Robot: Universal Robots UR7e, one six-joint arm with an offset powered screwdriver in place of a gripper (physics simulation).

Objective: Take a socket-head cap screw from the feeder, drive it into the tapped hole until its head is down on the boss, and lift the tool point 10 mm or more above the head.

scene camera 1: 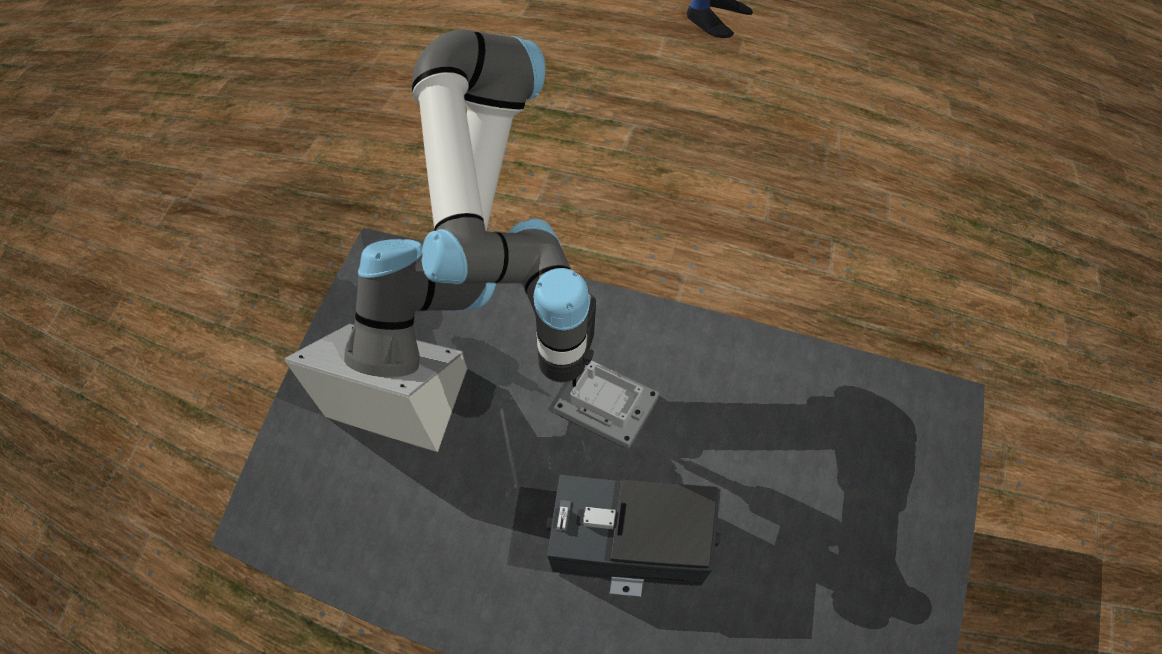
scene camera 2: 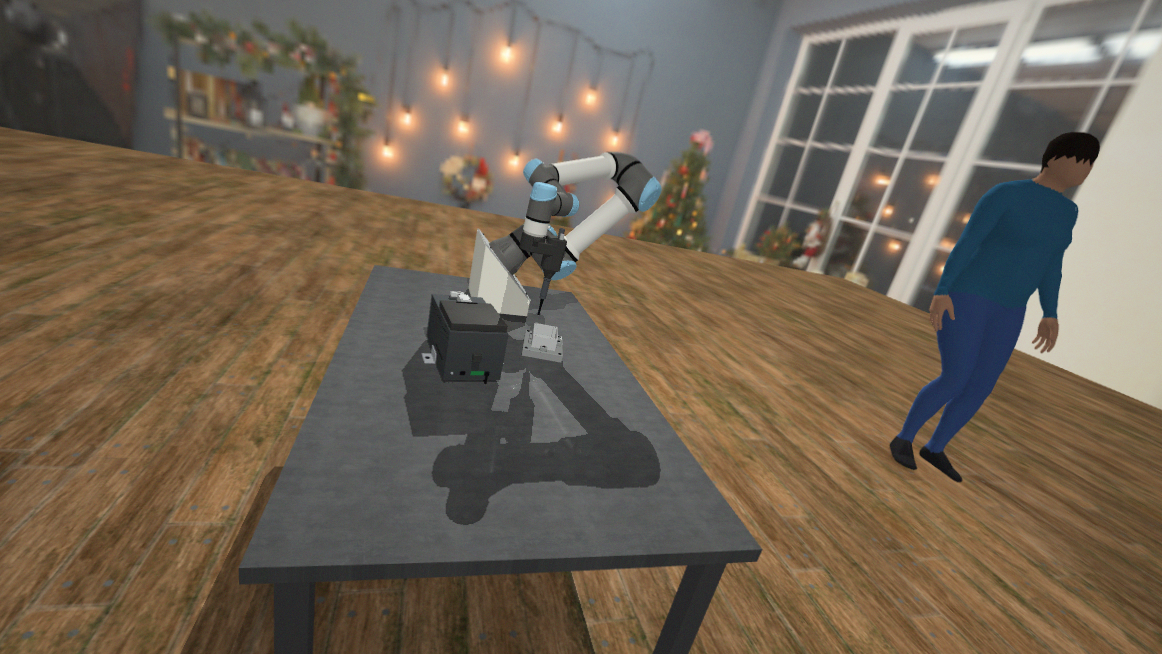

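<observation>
My screwdriver (scene camera 2: 539, 311) points down in scene camera 2. Its thin dark bit ends a little above the back edge of the light grey housing (scene camera 1: 603, 393) (scene camera 2: 544, 334), with a small gap visible between them. In scene camera 1 the wrist hides most of the tool. Whether a screw sits on the tip is too small to tell. The housing has raised corner bosses and rests on a grey plate (scene camera 1: 629, 437). No screw head can be made out on the bosses. The dark screw feeder (scene camera 1: 664, 526) (scene camera 2: 473, 350) stands beside the housing, with small light metal parts on its top.
The arm's pale wedge-shaped base block (scene camera 1: 374, 406) (scene camera 2: 492, 284) stands on the dark table (scene camera 1: 325, 519) (scene camera 2: 349, 519). A small metal bracket (scene camera 1: 626, 587) (scene camera 2: 427, 357) juts from the feeder's side. A person (scene camera 2: 1008, 243) stands on the floor beyond the table's right side in scene camera 2.
</observation>
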